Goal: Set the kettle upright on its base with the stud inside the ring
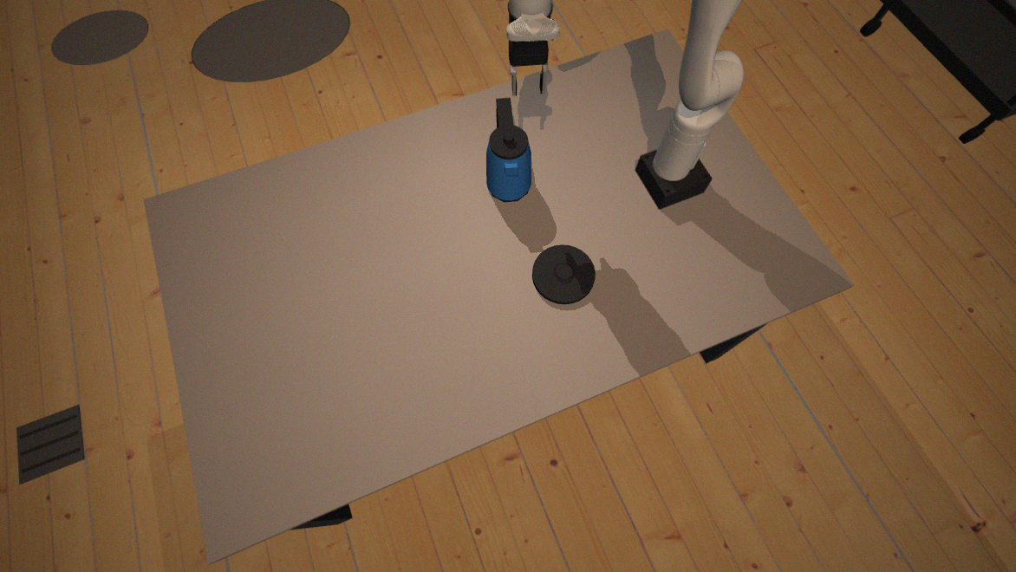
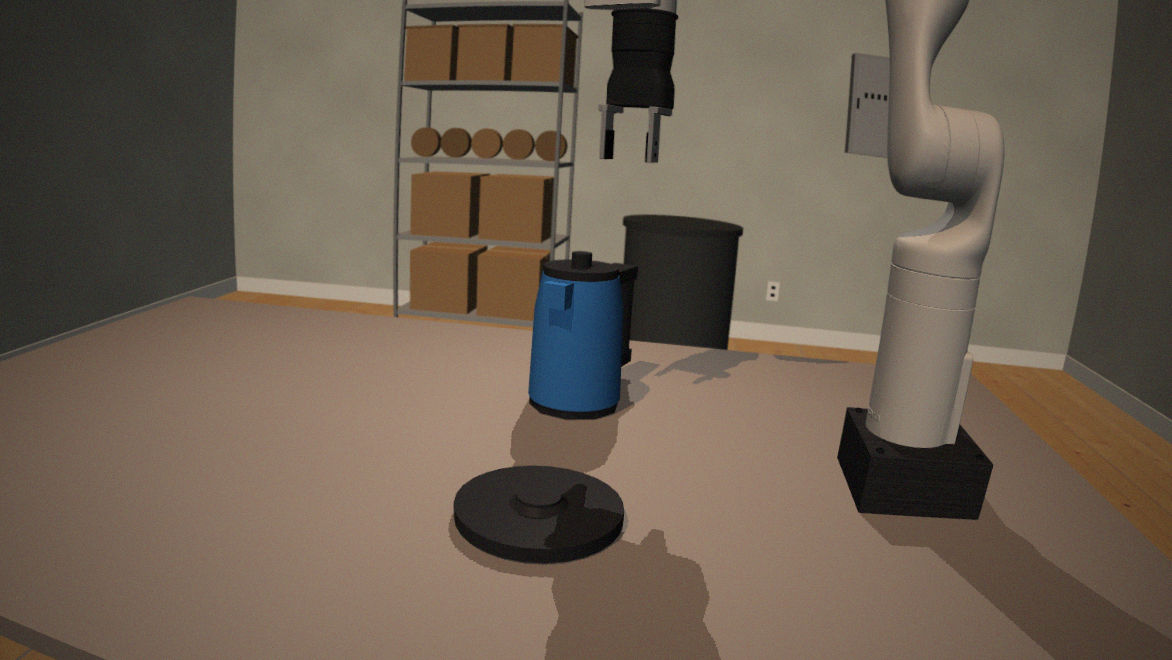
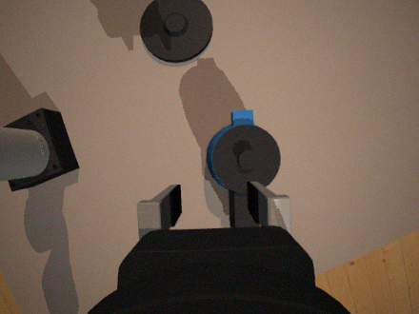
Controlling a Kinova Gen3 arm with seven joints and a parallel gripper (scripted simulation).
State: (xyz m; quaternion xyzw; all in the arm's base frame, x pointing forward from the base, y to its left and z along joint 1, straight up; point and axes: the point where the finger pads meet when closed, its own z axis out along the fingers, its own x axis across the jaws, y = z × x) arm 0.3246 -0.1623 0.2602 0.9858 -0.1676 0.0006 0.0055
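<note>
My hand is 23 cm above the blue kettle, 4 cm short of it and 3 cm to the left of it. Also, from my hand: round black base 31 cm below, 30 cm to the left, 4 cm ahead.
</note>
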